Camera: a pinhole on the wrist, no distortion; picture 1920 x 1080 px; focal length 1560.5 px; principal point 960.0 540.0 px. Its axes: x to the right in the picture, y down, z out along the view. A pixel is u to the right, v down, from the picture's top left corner.
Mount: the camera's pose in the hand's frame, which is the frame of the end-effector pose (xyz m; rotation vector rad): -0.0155 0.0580 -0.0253 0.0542 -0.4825 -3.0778
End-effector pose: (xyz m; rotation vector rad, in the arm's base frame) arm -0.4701 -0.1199 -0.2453 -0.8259 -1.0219 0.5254
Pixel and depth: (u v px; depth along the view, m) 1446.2 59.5 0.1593
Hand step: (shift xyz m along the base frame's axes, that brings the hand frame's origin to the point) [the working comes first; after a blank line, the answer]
In the camera's frame: 0.0496 -0.0491 0.1593

-0.1320 0.0767 -0.1304
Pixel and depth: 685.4 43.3 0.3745
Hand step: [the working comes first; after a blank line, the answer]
In the camera's frame: -0.0659 -0.1192 0.3745

-0.2540 0.2996 -0.1328
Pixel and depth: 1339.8 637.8 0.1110
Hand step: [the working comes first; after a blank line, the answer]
In the camera's frame: 0.0270 0.0070 0.1110

-0.0947 0.0452 -0.0704
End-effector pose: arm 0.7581 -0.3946 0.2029 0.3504 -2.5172 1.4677
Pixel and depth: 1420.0 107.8 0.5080
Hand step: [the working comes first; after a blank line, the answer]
In the camera's frame: 0.1497 -0.1407 0.5080

0.0498 -0.1763 -0.5359
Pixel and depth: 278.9 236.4 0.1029
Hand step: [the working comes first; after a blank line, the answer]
In the camera's frame: -0.0449 -0.0200 0.1029

-0.0613 -0.0093 -0.1160
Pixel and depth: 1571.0 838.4 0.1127
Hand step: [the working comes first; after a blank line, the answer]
In the camera's frame: 0.0441 0.0216 0.1127

0.0337 -0.0361 -0.1190
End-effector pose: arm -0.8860 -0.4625 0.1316 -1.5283 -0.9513 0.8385
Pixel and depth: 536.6 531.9 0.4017
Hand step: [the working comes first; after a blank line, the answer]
In the camera's frame: -0.1090 -0.0021 0.4017

-0.2639 0.2065 -0.2402
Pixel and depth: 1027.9 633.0 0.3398
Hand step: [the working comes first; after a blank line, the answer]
In the camera's frame: 0.0148 0.0203 0.3398

-0.2714 0.0774 -0.1861
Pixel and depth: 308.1 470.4 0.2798
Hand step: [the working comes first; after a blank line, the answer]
In the camera's frame: -0.1169 -0.0125 0.2798

-0.1558 0.1699 -0.1955
